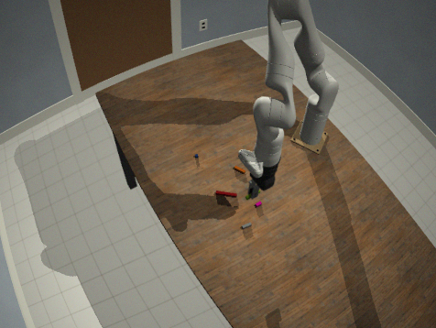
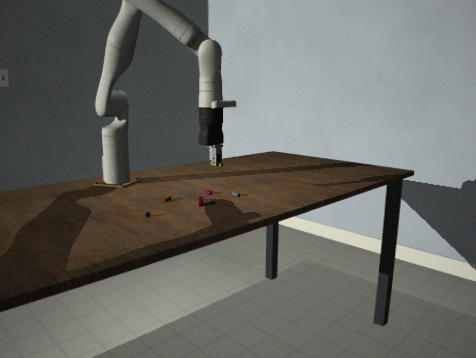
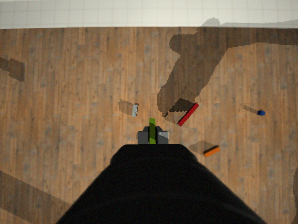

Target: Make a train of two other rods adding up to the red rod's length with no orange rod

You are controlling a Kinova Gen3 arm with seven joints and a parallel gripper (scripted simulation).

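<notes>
Right now my hand is 40 mm past the magenta rod and 110 mm above it. The rest, counted from my hand: lime rod 10 mm below; then grey rod 50 mm ahead, 40 mm to the left, 110 mm below; then red rod 10 mm ahead, 100 mm to the right, 110 mm below.
</notes>
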